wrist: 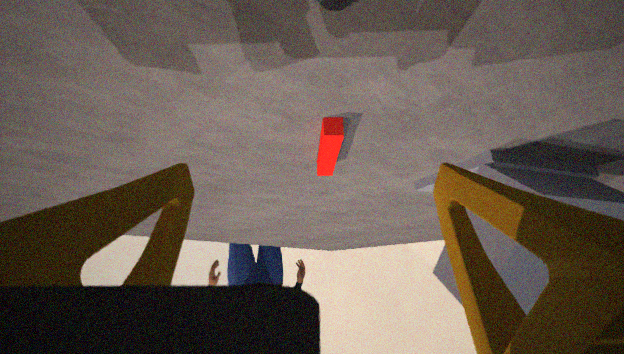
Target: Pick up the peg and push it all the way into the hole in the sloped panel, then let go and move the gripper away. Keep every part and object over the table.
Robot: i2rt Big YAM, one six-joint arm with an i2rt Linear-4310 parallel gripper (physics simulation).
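Note:
The red peg lies on the grey table, a little above the middle of the wrist view, its length running away from the camera with a short shadow on its right. My gripper is wide open and empty, one yellow finger at the left and one at the right. The peg shows between and beyond the fingertips, apart from both; the height between them is hard to judge. A grey angular part, which may be the sloped panel, shows partly behind the right finger. Its hole cannot be made out.
The grey table ends at an edge below the peg in the view. Beyond it are a pale floor and a standing figure in blue trousers. Broad shadows fall on the table at the top. A small dark object shows at the top edge.

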